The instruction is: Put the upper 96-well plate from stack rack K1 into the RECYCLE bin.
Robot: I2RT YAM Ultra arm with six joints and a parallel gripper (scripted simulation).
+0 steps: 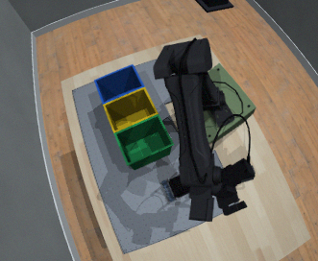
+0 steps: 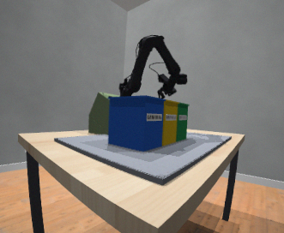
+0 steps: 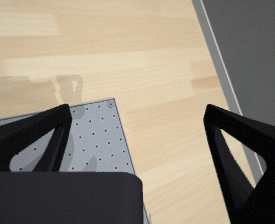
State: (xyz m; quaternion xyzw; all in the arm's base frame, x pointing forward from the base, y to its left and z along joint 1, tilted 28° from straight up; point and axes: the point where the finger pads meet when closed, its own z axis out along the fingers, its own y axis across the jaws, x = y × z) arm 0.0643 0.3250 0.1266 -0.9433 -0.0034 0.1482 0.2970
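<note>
Right now my hand is 110 mm short of the black 96-well plate, 110 mm to the left of it and 210 mm above it. The rest, counted from my hand: blue bin (210 mm ahead, 570 mm to the right, 160 mm below); yellow recycle bin (200 mm ahead, 440 mm to the right, 160 mm below); green bin (200 mm ahead, 310 mm to the right, 160 mm below).
</note>
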